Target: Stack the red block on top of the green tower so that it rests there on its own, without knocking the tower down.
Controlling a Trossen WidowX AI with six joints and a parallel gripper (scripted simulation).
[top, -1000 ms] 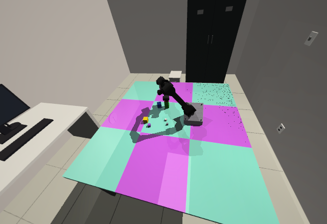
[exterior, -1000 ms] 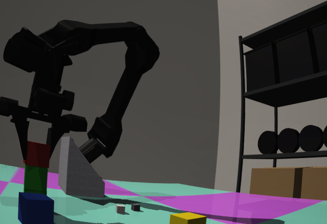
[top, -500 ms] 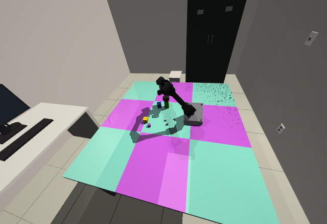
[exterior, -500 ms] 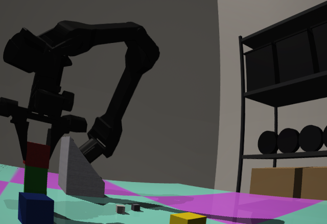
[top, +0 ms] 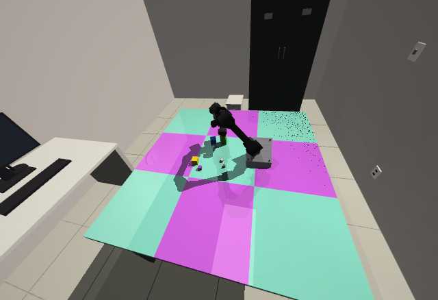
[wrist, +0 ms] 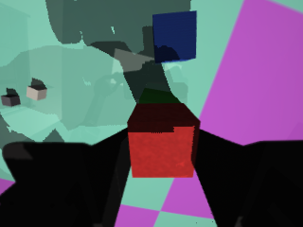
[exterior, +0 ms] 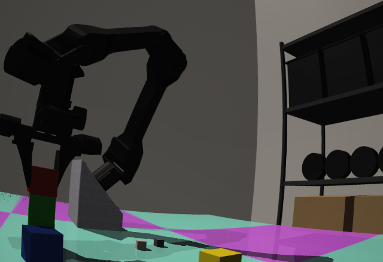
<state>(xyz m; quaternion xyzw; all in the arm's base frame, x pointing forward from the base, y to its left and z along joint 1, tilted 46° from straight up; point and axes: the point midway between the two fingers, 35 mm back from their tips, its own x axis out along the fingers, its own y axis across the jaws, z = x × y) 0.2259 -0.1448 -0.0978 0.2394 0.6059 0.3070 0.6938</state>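
Now: the red block 10 mm above my gripper tip. Round my gripper tip: blue block 90 mm ahead, 10 mm to the right, 70 mm below; then yellow block 190 mm ahead, 210 mm to the left, 70 mm below; then purple block 150 mm ahead, 260 mm to the left, 80 mm below.
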